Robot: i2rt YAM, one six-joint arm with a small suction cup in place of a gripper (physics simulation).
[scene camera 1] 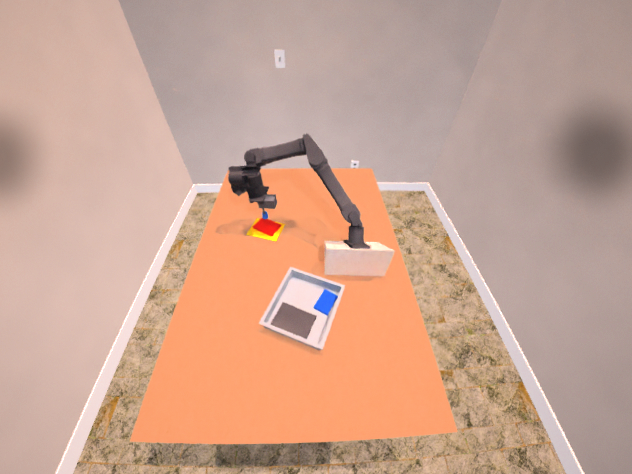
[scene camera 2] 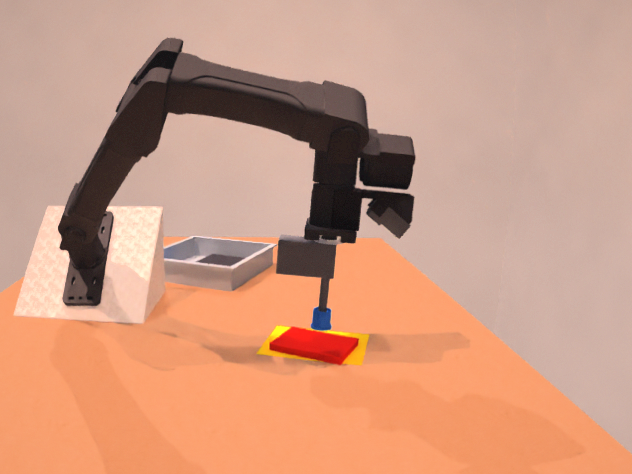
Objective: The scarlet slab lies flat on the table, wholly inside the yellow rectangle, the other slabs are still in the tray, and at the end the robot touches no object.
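Places are measured from the arm's base along level axes (x ahead, y left, z up), in centimetres.
Where they show: hand, its tool point: (scene camera 1: 265, 217) (scene camera 2: 320, 327); arm's base, origin of its link: (scene camera 1: 355, 245) (scene camera 2: 89, 257).
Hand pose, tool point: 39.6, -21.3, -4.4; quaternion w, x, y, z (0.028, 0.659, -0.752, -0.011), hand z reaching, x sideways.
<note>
Each offset is from my tool point to the top centre of the thing, as dx, dy, dz. "spot": to the spot under its first point. Level surfaces: height alone.
The scarlet slab {-0.4, +2.5, -3.2} (scene camera 1: 267, 227) (scene camera 2: 313, 342) lies over the yellow rectangle {spot: +2.1, +7.3, -4.2} (scene camera 1: 260, 234) (scene camera 2: 358, 354). Yellow shows on several sides of it; one corner comes close to the rectangle's edge, and I cannot tell whether it is wholly inside. My suction cup (scene camera 1: 264, 215) (scene camera 2: 321, 318), blue on a thin dark rod, is open and hangs a little above the slab, apart from it. A blue slab {-26.8, +42.2, -3.0} (scene camera 1: 325, 302) and a dark brown slab {-15.1, +49.2, -2.9} (scene camera 1: 293, 319) (scene camera 2: 222, 259) lie in the grey tray {-18.9, +44.7, +0.7} (scene camera 1: 276, 296) (scene camera 2: 204, 275). The tray's near wall hides the blue slab in scene camera 2.
The arm's base stands on a pale wedge-shaped block (scene camera 1: 357, 261) (scene camera 2: 135, 255) at the right table side in scene camera 1. The tray stands beside the block, nearer that camera. The orange table {dz -4.3} (scene camera 1: 296, 392) (scene camera 2: 245, 423) has walls around it.
</note>
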